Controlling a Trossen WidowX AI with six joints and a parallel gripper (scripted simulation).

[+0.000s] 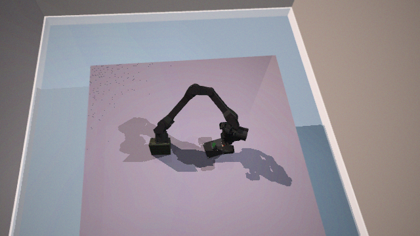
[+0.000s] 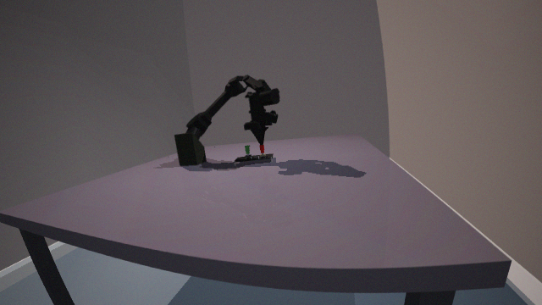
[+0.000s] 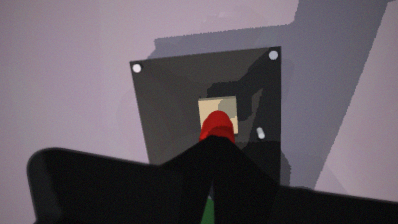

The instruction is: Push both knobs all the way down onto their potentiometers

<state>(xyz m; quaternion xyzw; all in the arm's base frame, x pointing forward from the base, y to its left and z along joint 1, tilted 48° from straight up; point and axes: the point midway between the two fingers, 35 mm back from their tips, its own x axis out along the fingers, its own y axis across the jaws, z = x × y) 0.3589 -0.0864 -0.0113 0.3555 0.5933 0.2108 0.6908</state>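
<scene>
Now: the red knob 2 cm below my gripper tip. Also, from my gripper tip: green knob (7 cm behind, 1 cm to the left, 1 cm below).
</scene>
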